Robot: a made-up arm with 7 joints. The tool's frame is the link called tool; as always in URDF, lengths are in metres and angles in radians. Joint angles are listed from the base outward.
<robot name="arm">
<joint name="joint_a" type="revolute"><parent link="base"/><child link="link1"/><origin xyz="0 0.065 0" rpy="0 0 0"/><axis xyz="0 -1 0"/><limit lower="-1.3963" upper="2"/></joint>
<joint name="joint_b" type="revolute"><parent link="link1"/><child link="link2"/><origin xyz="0 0.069 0" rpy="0 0 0"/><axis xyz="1 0 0"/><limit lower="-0.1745" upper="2"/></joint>
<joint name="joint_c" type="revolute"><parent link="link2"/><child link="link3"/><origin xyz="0 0 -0.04" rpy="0 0 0"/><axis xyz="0 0 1"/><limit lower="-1.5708" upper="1.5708"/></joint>
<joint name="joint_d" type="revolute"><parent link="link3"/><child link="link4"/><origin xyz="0 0 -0.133" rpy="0 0 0"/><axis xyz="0 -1 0"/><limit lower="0" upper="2.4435"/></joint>
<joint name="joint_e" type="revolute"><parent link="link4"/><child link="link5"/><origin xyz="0 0 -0.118" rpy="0 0 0"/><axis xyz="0 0 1"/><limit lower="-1.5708" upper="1.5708"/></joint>
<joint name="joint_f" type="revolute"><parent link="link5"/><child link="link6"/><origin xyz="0 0 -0.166" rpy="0 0 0"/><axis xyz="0 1 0"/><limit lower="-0.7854" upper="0.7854"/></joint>
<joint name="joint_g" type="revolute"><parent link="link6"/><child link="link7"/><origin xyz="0 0 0" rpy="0 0 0"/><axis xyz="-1 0 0"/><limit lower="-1.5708" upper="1.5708"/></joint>
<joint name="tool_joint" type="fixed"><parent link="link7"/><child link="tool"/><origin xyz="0 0 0" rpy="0 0 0"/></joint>
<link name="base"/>
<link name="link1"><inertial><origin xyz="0.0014 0.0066 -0.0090"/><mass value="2.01"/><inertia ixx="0.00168" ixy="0" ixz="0" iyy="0.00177" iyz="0" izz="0.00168"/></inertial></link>
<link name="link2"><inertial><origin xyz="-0.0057 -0.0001 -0.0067"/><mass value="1.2"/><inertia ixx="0.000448" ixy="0" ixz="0" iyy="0.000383" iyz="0" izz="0.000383"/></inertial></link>
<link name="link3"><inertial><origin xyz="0.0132 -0.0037 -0.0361"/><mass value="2.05"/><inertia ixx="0.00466" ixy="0" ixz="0" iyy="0.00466" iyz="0" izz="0.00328"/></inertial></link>
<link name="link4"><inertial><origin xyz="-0.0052 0.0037 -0.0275"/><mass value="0.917"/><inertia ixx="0.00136" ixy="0" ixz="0" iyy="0.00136" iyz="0" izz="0.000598"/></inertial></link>
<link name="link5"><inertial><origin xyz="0.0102 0.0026 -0.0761"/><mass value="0.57"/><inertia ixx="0.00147" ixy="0" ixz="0" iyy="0.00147" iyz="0" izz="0.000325"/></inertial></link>
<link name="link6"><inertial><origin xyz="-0.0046 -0.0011 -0.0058"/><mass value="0.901"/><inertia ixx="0.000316" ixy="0" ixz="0" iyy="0.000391" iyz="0" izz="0.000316"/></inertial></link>
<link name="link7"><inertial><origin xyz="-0.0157 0.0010 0.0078"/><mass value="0.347"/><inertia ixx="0.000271" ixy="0" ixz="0" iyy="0.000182" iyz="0" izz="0.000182"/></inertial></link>
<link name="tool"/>
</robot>
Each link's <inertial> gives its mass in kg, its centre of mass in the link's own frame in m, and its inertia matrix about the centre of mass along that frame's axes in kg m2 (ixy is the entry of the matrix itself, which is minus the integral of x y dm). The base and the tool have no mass. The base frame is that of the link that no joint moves.
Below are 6 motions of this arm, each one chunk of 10 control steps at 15 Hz.
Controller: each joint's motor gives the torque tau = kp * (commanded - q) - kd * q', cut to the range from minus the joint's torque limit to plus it. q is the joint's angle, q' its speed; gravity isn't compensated. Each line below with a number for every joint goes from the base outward.
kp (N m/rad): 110 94 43 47 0.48 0.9 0.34
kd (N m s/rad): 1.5 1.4 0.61 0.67 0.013 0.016 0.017
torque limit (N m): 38 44 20 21 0.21 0.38 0.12
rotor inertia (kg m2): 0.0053 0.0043 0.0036 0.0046 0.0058 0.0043 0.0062
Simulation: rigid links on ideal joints. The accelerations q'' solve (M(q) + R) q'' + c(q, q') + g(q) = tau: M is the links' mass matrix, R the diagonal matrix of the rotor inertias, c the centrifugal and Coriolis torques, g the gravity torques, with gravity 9.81 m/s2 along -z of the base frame. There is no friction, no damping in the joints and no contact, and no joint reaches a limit. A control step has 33 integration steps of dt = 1/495 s. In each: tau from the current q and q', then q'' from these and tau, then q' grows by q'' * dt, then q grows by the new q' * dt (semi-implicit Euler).
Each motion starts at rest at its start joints. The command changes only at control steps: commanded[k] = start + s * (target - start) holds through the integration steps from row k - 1 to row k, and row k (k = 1, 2, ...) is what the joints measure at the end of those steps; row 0 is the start. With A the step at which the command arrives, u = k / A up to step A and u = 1 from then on. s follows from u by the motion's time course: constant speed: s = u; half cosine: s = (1 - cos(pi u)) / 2; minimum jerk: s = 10 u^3 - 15 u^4 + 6 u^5; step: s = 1 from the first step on.
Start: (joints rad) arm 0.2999 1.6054 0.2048 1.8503 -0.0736 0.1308 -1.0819
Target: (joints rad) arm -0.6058 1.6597 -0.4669 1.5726 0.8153 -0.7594 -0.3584
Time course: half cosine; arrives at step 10
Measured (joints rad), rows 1 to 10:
1: 0.2674 1.5659 0.1631 1.8578 -0.0845 0.1369 -1.0789
2: 0.1714 1.5701 0.0345 1.8360 -0.0827 0.1120 -1.0708
3: 0.0481 1.5572 -0.0996 1.7801 -0.0260 -0.0115 -1.0526
4: -0.0851 1.5593 -0.2116 1.7182 0.1052 -0.2183 -1.0159
5: -0.2186 1.5696 -0.2997 1.6790 0.2927 -0.4334 -0.9487
6: -0.3486 1.5792 -0.3783 1.6539 0.5040 -0.5972 -0.8449
7: -0.4690 1.5844 -0.4570 1.6226 0.7087 -0.6964 -0.7093
8: -0.5677 1.5877 -0.5279 1.5868 0.8796 -0.7391 -0.5559
9: -0.6296 1.5910 -0.5701 1.5651 0.9938 -0.7391 -0.4042
10: -0.6443 1.5927 -0.5675 1.5656 1.0372 -0.7190 -0.2775

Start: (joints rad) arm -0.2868 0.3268 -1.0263 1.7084 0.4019 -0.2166 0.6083
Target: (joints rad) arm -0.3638 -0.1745 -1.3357 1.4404 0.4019 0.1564 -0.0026
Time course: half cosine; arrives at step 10
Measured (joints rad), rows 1 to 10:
1: -0.2804 0.3101 -1.0246 1.6329 0.4043 -0.2228 0.6097
2: -0.2963 0.3094 -1.0254 1.5526 0.4057 -0.2182 0.6125
3: -0.3097 0.2722 -1.0564 1.4963 0.3991 -0.1509 0.6039
4: -0.3179 0.1875 -1.1142 1.4741 0.3863 -0.0428 0.5719
5: -0.3259 0.0873 -1.1798 1.4732 0.3769 0.0373 0.5092
6: -0.3339 0.0005 -1.2303 1.4583 0.3788 0.0595 0.4131
7: -0.3416 -0.0574 -1.2590 1.4185 0.3903 0.0530 0.2897
8: -0.3485 -0.0902 -1.2767 1.3690 0.4013 0.0649 0.1541
9: -0.3544 -0.1074 -1.2937 1.3374 0.4023 0.1133 0.0267
10: -0.3573 -0.1150 -1.3062 1.3368 0.3917 0.1725 -0.0730

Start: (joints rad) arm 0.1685 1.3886 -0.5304 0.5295 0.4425 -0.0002 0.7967
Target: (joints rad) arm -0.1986 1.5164 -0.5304 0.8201 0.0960 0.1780 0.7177
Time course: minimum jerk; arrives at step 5
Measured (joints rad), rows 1 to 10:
1: 0.1352 1.3508 -0.5526 0.5365 0.4380 -0.0074 0.7964
2: 0.0134 1.3254 -0.6179 0.6511 0.4319 -0.0113 0.7930
3: -0.1240 1.3431 -0.6470 0.8274 0.3998 0.0054 0.7835
4: -0.2129 1.3733 -0.6393 0.9151 0.3265 0.0431 0.7649
5: -0.2289 1.3953 -0.6184 0.8784 0.2227 0.0915 0.7388
6: -0.2212 1.4325 -0.5909 0.8309 0.1168 0.1301 0.7121
7: -0.2100 1.4577 -0.5634 0.8238 0.0296 0.1528 0.6913
8: -0.2071 1.4520 -0.5597 0.8462 -0.0243 0.1524 0.6801
9: -0.2158 1.4245 -0.5844 0.8667 -0.0345 0.1240 0.6790
10: -0.2274 1.4005 -0.6131 0.8732 0.0037 0.0794 0.6856

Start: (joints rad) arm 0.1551 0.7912 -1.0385 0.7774 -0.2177 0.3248 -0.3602
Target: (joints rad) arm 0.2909 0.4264 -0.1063 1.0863 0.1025 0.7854 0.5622
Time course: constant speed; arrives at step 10
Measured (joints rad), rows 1 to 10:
1: 0.1405 0.7306 -0.9661 0.7464 -0.2158 0.3170 -0.3552
2: 0.1330 0.6737 -0.9058 0.7963 -0.1839 0.3060 -0.3364
3: 0.1539 0.6105 -0.8216 0.8524 -0.1186 0.3264 -0.2936
4: 0.1848 0.5725 -0.7178 0.9007 -0.0314 0.3823 -0.2200
5: 0.2069 0.5573 -0.6024 0.9187 0.0527 0.4638 -0.1128
6: 0.2117 0.5464 -0.4921 0.9155 0.1099 0.5495 0.0249
7: 0.2075 0.5185 -0.3984 0.9158 0.1310 0.6172 0.1839
8: 0.2087 0.4696 -0.3205 0.9375 0.1270 0.6559 0.3496
9: 0.2221 0.4156 -0.2446 0.9777 0.1214 0.6752 0.5062
10: 0.2434 0.3739 -0.1531 1.0202 0.1333 0.6981 0.6418

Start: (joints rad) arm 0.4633 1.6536 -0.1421 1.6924 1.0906 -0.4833 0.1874
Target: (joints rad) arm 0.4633 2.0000 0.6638 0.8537 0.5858 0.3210 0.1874
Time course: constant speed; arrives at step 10
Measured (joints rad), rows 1 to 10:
1: 0.4331 1.6366 -0.1387 1.6437 1.0873 -0.4471 0.1811
2: 0.4001 1.6477 -0.1463 1.5278 1.0853 -0.3252 0.1620
3: 0.3956 1.6628 -0.0832 1.3969 1.0721 -0.1243 0.1370
4: 0.4165 1.7060 0.0463 1.3055 1.0339 0.0518 0.1162
5: 0.4452 1.7694 0.1985 1.2418 0.9643 0.1172 0.1064
6: 0.4658 1.8281 0.3283 1.1710 0.8670 0.0925 0.1090
7: 0.4716 1.8634 0.4173 1.0826 0.7538 0.0713 0.1221
8: 0.4646 1.8777 0.4761 0.9833 0.6439 0.1324 0.1413
9: 0.4558 1.8854 0.5331 0.8826 0.5591 0.2826 0.1602
10: 0.4565 1.9055 0.6128 0.7839 0.5116 0.4583 0.1733

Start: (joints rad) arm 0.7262 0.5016 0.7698 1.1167 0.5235 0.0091 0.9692
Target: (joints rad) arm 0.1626 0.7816 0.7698 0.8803 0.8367 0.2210 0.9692
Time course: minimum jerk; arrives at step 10
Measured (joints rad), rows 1 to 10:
1: 0.6852 0.4827 0.7882 1.0897 0.5282 0.0047 0.9705
2: 0.6254 0.4666 0.7943 0.9872 0.5376 0.0178 0.9736
3: 0.5433 0.4606 0.7672 0.9191 0.5550 0.0663 0.9798
4: 0.4604 0.4919 0.7375 0.8859 0.5935 0.1460 0.9871
5: 0.3691 0.5605 0.7436 0.8688 0.6595 0.2114 0.9953
6: 0.2746 0.6379 0.7752 0.8422 0.7380 0.2255 1.0040
7: 0.1962 0.6875 0.7862 0.8124 0.8047 0.1975 1.0122
8: 0.1489 0.6987 0.7600 0.7921 0.8485 0.1704 1.0181
9: 0.1293 0.6878 0.7313 0.7789 0.8742 0.1801 1.0209
10: 0.1258 0.6787 0.7251 0.7699 0.8871 0.2229 1.0210

